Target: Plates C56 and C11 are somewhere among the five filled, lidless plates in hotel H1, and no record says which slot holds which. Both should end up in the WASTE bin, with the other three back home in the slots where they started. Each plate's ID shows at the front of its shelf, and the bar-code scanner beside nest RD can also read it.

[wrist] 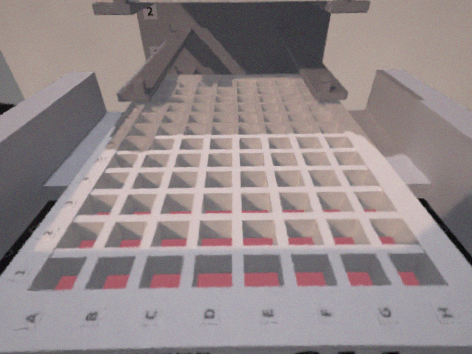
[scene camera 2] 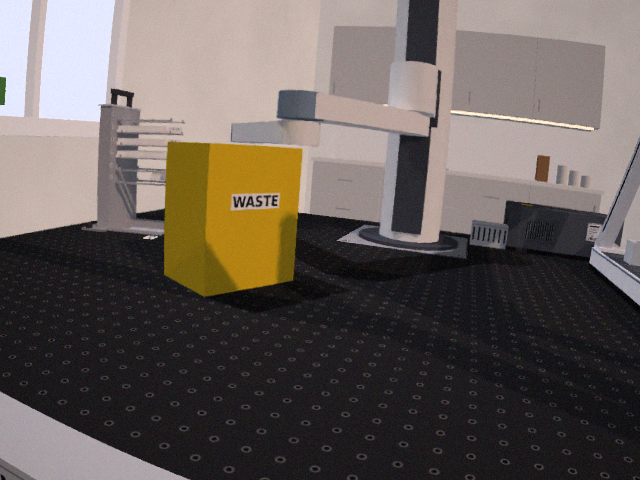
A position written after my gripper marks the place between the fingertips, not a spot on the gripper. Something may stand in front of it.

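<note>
There is a hotel H1 (wrist: 220, 44) that I can see, and I can see my gripper (wrist: 235, 98) as well.
</note>
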